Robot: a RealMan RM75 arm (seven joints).
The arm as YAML. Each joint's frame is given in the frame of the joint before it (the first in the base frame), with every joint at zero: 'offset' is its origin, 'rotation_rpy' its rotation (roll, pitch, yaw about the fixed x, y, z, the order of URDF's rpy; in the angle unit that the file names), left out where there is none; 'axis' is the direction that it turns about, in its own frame. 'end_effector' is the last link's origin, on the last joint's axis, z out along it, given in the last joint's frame.
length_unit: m
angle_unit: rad
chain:
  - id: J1
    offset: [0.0, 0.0, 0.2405]
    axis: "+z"
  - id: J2
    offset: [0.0, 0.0, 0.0]
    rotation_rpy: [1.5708, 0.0, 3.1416]
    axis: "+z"
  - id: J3
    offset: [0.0, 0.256, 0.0]
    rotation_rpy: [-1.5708, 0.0, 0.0]
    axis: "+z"
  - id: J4
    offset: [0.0, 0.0, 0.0]
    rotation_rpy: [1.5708, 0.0, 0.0]
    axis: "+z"
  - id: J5
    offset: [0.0, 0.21, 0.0]
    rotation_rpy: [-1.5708, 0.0, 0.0]
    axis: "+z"
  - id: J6
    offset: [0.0, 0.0, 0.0]
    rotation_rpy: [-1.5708, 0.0, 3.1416]
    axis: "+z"
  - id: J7
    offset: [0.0, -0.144, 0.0]
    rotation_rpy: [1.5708, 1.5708, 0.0]
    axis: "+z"
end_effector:
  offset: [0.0, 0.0, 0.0]
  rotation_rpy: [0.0, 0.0, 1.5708]
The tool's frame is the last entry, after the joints.
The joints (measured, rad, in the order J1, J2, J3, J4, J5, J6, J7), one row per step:
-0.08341 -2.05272 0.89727 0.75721 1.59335 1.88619 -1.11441
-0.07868 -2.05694 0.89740 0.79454 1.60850 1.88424 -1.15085
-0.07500 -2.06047 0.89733 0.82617 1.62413 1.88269 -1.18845
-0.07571 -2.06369 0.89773 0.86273 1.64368 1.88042 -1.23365
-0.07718 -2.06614 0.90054 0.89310 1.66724 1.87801 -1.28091
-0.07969 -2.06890 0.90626 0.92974 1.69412 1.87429 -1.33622
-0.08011 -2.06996 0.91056 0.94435 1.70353 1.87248 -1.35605
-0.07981 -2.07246 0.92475 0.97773 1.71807 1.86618 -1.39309
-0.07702 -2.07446 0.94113 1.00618 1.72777 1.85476 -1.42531
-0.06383 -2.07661 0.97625 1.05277 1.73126 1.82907 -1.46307
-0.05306 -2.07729 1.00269 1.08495 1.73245 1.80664 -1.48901
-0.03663 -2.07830 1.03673 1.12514 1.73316 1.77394 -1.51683
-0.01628 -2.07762 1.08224 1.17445 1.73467 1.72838 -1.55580
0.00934 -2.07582 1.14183 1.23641 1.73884 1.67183 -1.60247
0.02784 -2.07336 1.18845 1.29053 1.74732 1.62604 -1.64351
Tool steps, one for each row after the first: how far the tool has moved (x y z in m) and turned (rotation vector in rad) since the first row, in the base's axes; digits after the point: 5 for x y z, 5 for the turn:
0.00149 0.00091 0.00160 -0.01877 0.01519 0.00636
0.00263 0.00156 0.00278 -0.04024 0.02790 0.01717
0.00466 0.00370 0.00425 -0.06626 0.04490 0.02740
0.00607 0.00518 0.00454 -0.09983 0.06201 0.04320
0.00809 0.00730 0.00481 -0.13776 0.08424 0.06128
0.00901 0.00803 0.00475 -0.15162 0.09364 0.06688
0.01172 0.00988 0.00445 -0.17508 0.11460 0.07333
0.01371 0.01147 0.00372 -0.19238 0.13334 0.08340
0.01664 0.01292 0.00238 -0.20510 0.16294 0.09449
0.01844 0.01403 0.00134 -0.21046 0.18401 0.10478
0.02034 0.01514 -0.00017 -0.21061 0.21078 0.11838
0.02281 0.01692 -0.00224 -0.21037 0.24376 0.13915
0.02687 0.01870 -0.00533 -0.20871 0.28381 0.15968
0.03116 0.02076 -0.00721 -0.20411 0.31808 0.17407

